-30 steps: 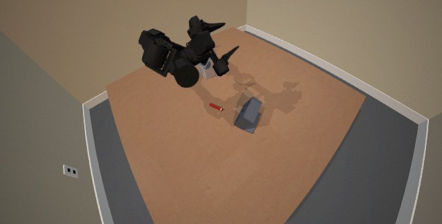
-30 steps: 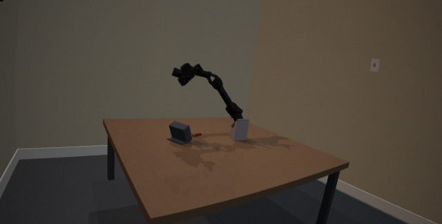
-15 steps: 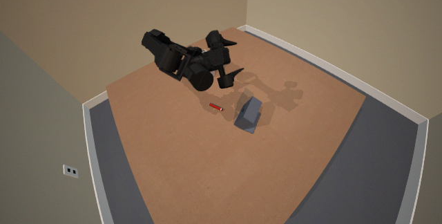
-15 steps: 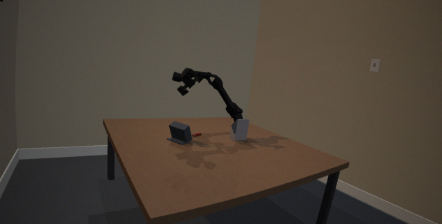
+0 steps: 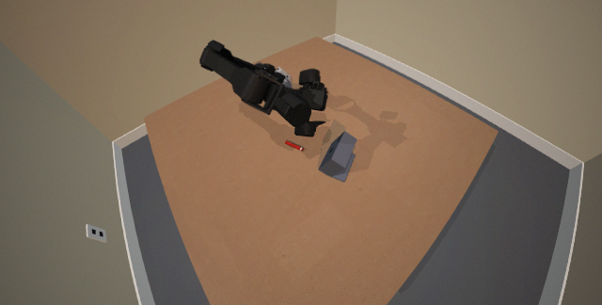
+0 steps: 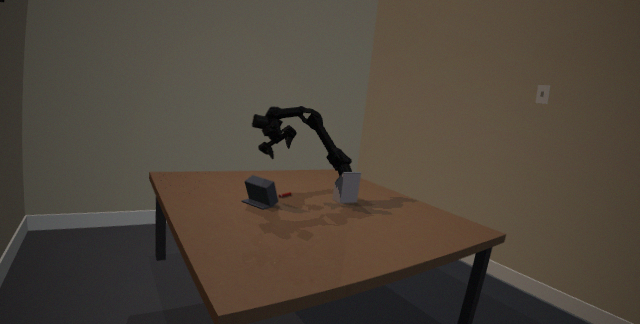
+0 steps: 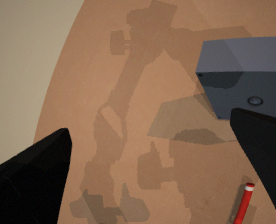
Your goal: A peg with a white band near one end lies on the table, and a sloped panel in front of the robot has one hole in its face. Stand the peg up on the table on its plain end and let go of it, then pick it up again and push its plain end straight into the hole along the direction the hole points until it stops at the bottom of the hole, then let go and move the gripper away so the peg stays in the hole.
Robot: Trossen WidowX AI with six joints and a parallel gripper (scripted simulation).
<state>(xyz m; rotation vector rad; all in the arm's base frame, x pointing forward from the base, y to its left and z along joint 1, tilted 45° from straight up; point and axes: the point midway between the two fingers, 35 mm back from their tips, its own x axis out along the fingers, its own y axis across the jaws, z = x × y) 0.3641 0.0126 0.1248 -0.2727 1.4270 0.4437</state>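
The red peg is 220 mm below my gripper tip, 70 mm to the right of it and 70 mm behind it. From my gripper tip the other things lie so: flat foot 230 mm below, 100 mm ahead, 10 mm to the left; grey sloped panel 180 mm below, 70 mm ahead.
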